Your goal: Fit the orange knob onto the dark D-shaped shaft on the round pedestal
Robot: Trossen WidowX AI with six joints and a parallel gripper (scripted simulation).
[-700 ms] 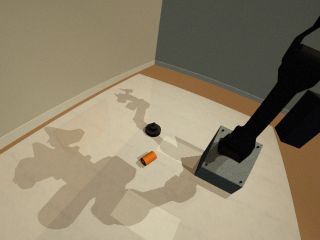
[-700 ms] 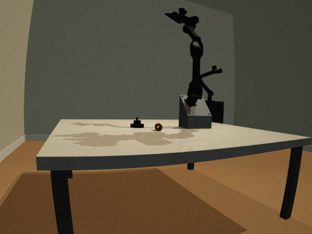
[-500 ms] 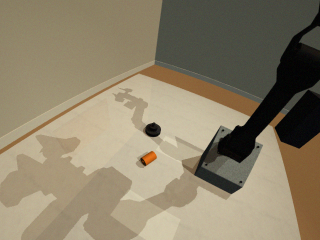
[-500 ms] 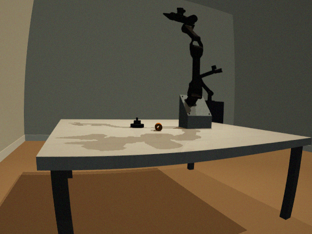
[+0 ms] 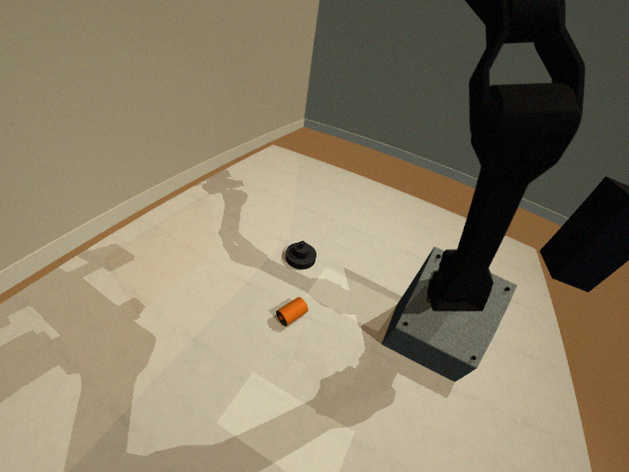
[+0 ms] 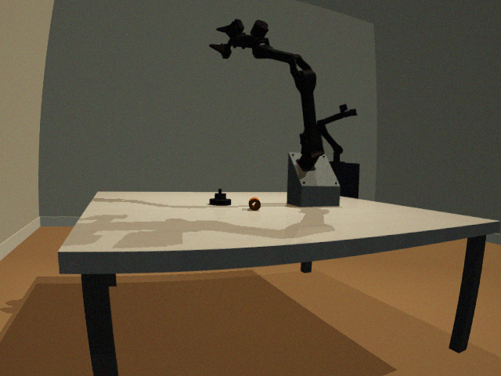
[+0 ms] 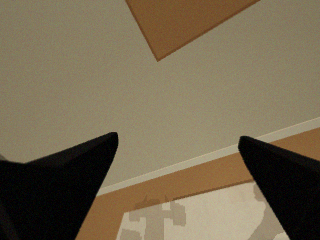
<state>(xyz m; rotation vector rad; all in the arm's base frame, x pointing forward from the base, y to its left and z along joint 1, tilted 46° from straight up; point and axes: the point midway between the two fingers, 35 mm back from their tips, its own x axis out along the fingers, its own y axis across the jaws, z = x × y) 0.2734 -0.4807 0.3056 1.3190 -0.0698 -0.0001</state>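
Now: the orange knob 100 mm behind my gripper tip, 200 mm to the left of it and 650 mm below it. From my gripper tip the other things lie so: pedestal: 50 mm behind, 30 mm to the left, 640 mm below.
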